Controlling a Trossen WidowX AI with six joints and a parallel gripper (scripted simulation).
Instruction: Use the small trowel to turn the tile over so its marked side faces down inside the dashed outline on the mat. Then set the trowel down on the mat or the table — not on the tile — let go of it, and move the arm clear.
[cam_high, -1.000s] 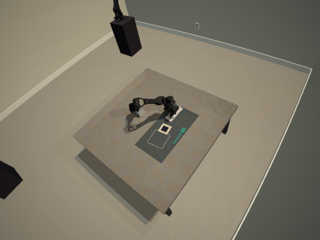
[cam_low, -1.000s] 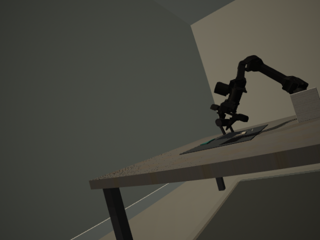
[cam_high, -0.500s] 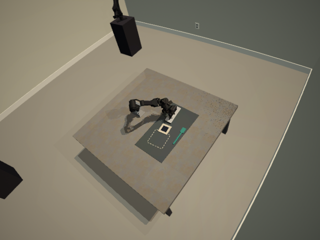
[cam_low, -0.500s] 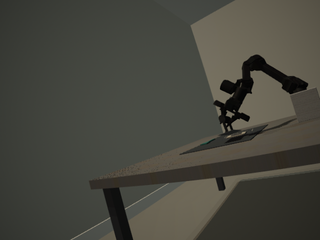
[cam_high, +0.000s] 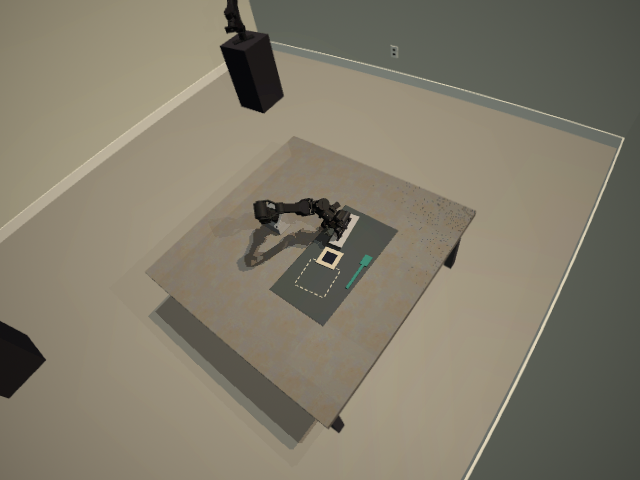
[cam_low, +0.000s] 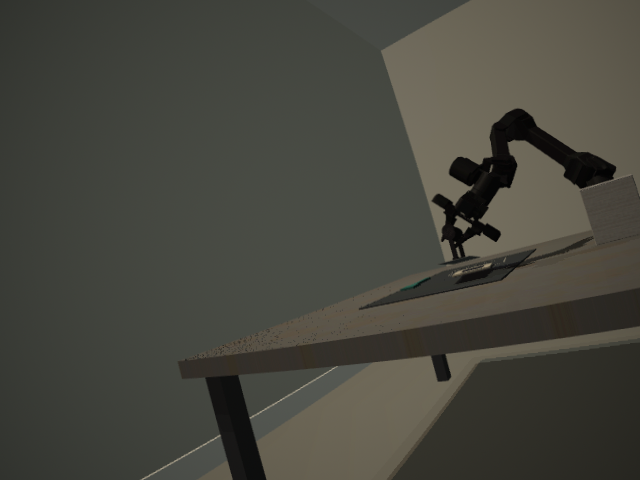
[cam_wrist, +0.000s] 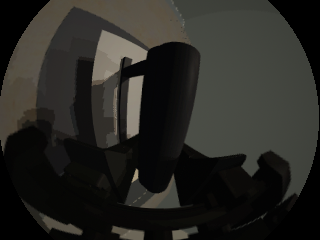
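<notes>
Now: gripper tip 1 cm past the cream tile, 14 cm to the left of it and 9 cm above it. Round my gripper tip: dark mat: 1 cm ahead, 13 cm to the right, 11 cm below; then black-handled float: 3 cm behind, 1 cm below; then green trowel: 15 cm ahead, 11 cm to the right, 9 cm below.
</notes>
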